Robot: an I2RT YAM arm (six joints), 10 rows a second.
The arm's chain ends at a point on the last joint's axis. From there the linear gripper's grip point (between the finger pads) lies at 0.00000 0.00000 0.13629 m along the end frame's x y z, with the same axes.
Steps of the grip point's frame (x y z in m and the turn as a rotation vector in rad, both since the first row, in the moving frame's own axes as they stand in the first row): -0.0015, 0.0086, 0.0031, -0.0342, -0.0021, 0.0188; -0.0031, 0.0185, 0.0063, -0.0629, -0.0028, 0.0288; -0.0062, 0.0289, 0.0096, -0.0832, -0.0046, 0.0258; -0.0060, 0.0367, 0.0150, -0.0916, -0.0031, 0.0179; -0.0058, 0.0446, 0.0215, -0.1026, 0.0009, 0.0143; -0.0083, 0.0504, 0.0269, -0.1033, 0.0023, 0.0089; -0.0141, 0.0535, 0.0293, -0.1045, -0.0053, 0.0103; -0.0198, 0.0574, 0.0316, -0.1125, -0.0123, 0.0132
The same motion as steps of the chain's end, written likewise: -0.0012, 0.0039, 0.0032, -0.0342, -0.0021, 0.0188; -0.0026, 0.0099, 0.0066, -0.0629, -0.0028, 0.0288; -0.0054, 0.0176, 0.0101, -0.0832, -0.0046, 0.0258; -0.0055, 0.0242, 0.0156, -0.0916, -0.0031, 0.0179; -0.0058, 0.0306, 0.0222, -0.1026, 0.0009, 0.0143; -0.0086, 0.0363, 0.0276, -0.1033, 0.0023, 0.0089; -0.0133, 0.0393, 0.0300, -0.1045, -0.0053, 0.0103; -0.0180, 0.0421, 0.0325, -0.1125, -0.0123, 0.0132
